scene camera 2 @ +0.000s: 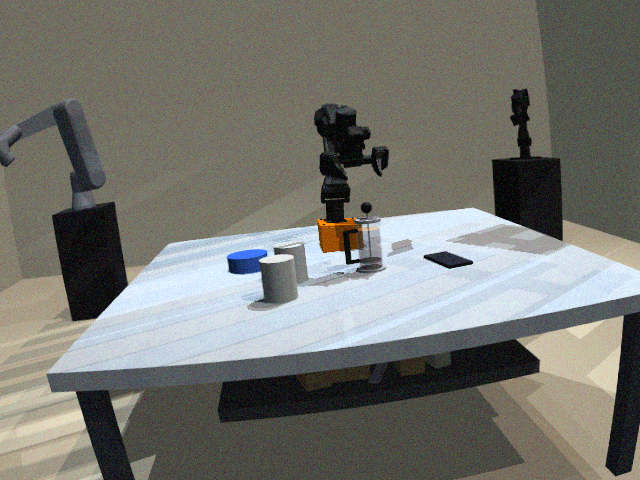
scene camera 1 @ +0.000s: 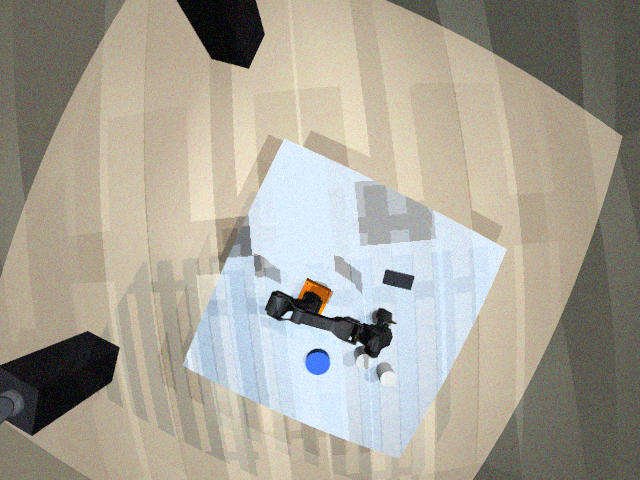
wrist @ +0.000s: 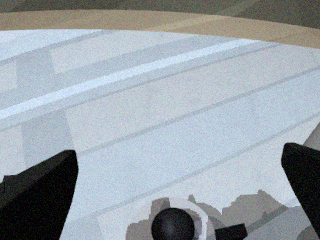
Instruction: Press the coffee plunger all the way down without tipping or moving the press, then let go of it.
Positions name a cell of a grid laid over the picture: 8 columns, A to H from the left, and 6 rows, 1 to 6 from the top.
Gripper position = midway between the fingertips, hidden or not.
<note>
My gripper (scene camera 2: E3) is open and holds nothing. I also see a coffee press (scene camera 2: E3) and a blue disc (scene camera 2: D4).
My gripper is seen too in the wrist view (wrist: E4). The wrist view misses the blue disc: it is out of frame.
</note>
